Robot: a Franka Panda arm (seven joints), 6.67 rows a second.
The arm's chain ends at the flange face. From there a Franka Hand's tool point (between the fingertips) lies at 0.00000 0.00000 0.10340 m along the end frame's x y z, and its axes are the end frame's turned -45 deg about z.
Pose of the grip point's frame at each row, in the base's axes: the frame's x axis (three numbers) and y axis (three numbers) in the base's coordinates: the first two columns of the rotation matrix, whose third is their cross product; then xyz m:
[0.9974 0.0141 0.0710 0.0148 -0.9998 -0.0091 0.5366 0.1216 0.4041]
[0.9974 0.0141 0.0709 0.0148 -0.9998 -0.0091 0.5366 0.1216 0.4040]
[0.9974 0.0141 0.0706 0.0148 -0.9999 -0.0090 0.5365 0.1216 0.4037]
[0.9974 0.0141 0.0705 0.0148 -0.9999 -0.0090 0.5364 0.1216 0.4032]
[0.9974 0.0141 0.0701 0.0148 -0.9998 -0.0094 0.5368 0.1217 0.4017]
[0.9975 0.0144 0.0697 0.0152 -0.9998 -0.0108 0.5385 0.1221 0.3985]
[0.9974 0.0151 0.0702 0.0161 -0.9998 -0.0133 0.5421 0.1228 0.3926]
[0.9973 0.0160 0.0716 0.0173 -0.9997 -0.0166 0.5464 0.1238 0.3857]
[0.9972 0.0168 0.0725 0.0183 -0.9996 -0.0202 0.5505 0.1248 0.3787]
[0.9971 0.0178 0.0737 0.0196 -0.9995 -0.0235 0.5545 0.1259 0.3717]
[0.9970 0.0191 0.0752 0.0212 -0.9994 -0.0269 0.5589 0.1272 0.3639]
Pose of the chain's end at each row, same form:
[0.7157 -0.6970 0.0438 -0.6948 -0.7169 -0.0566 0.5293 0.1206 0.5072]
[0.7157 -0.6970 0.0437 -0.6948 -0.7169 -0.0566 0.5293 0.1206 0.5071]
[0.7157 -0.6971 0.0436 -0.6948 -0.7170 -0.0563 0.5292 0.1206 0.5068]
[0.7157 -0.6971 0.0435 -0.6948 -0.7170 -0.0562 0.5291 0.1206 0.5063]
[0.7157 -0.6970 0.0429 -0.6948 -0.7169 -0.0562 0.5296 0.1206 0.5048]
[0.7161 -0.6968 0.0416 -0.6946 -0.7171 -0.0569 0.5313 0.1209 0.5016]
[0.7167 -0.6963 0.0402 -0.6939 -0.7176 -0.0590 0.5349 0.1213 0.4957]
[0.7174 -0.6956 0.0389 -0.6930 -0.7182 -0.0624 0.5390 0.1220 0.4888]
[0.7181 -0.6949 0.0370 -0.6922 -0.7187 -0.0655 0.5430 0.1226 0.4818]
[0.7189 -0.6942 0.0355 -0.6912 -0.7193 -0.0687 0.5469 0.1233 0.4748]
[0.7200 -0.6932 0.0342 -0.6900 -0.7202 -0.0722 0.5512 0.1243 0.4670]

